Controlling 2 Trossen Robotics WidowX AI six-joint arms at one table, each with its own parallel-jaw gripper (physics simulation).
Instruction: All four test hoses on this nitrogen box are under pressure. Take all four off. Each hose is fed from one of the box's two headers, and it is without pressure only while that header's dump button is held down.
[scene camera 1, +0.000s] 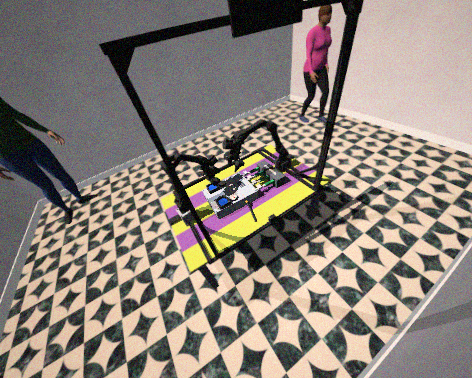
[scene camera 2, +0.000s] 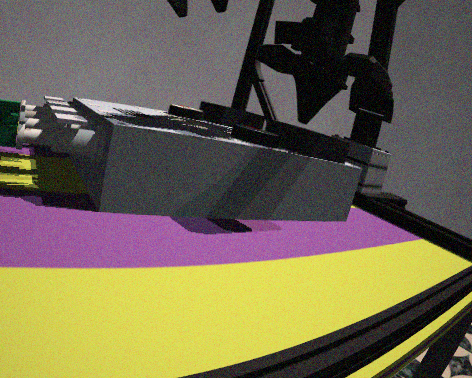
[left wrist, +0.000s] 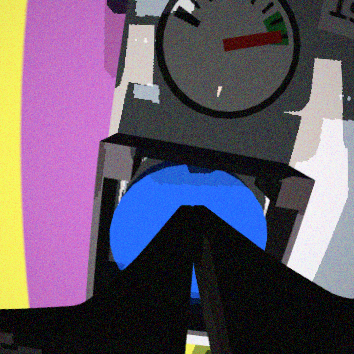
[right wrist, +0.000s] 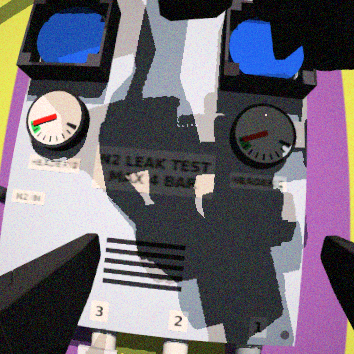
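Pixels of known places: left gripper, fingertip midpoint: (scene camera 2: 302, 123) (left wrist: 190, 216) (right wrist: 277, 55); right gripper, fingertip midpoint: (scene camera 1: 231, 169) (scene camera 2: 200, 14) (right wrist: 212, 246); left arm's base, origin of the base link: (scene camera 1: 184, 209) (scene camera 2: 362, 144); right arm's base, origin of the base link: (scene camera 1: 282, 159).
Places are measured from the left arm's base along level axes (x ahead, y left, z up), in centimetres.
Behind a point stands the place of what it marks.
Note:
The grey nitrogen box (scene camera 1: 251, 193) @[x 45.2, y -20.4, z -3.2 cm] (scene camera 2: 225, 185) @[x 41.9, y 7.9, z -7.6 cm] (right wrist: 55, 240) @[x 44.1, y -14.9, z -3.1 cm] has a blue header 1 button (left wrist: 190, 192) @[x 29.6, y 5.6, z -1.5 cm] (right wrist: 246, 47) @[x 27.2, y 3.7, z -1.6 cm] and a blue header 2 button (right wrist: 70, 37) @[x 24.6, y -13.1, z -1.6 cm], each in a black guard. Needles of the header 1 gauge (left wrist: 200, 70) @[x 34.6, y 5.4, z -1.7 cm] (right wrist: 263, 134) @[x 35.8, y 4.2, z -1.5 cm] and header 2 gauge (right wrist: 55, 119) @[x 33.1, y -14.3, z -1.7 cm] point to green. My left gripper (scene camera 2: 305, 119) @[x 29.4, y 5.7, z 0.5 cm] (left wrist: 190, 216) @[x 29.4, y 5.7, z 0.5 cm] is shut and empty, its tips over the header 1 button; contact is unclear. My right gripper (scene camera 2: 199, 6) @[x 43.5, y -2.1, z 10.7 cm] (right wrist: 212, 246) @[x 43.5, y -2.1, z 10.7 cm] is open and empty above the box. Connectors at ports 3, 2 and 1 show partly in the right wrist view; port 4 is hidden there.
In scene camera 2, a green hose part (scene camera 2: 9, 122) @[x 63.5, y 0.5, z -4.7 cm] and white fittings (scene camera 2: 30, 135) @[x 61.4, y 2.1, z -5.5 cm] show at the left. A black frame post (scene camera 1: 335, 100) @[x 84.4, y -48.0, z 54.8 cm] rises beside the striped table. Two people stand beyond the table. My left arm overhangs the header 1 side.

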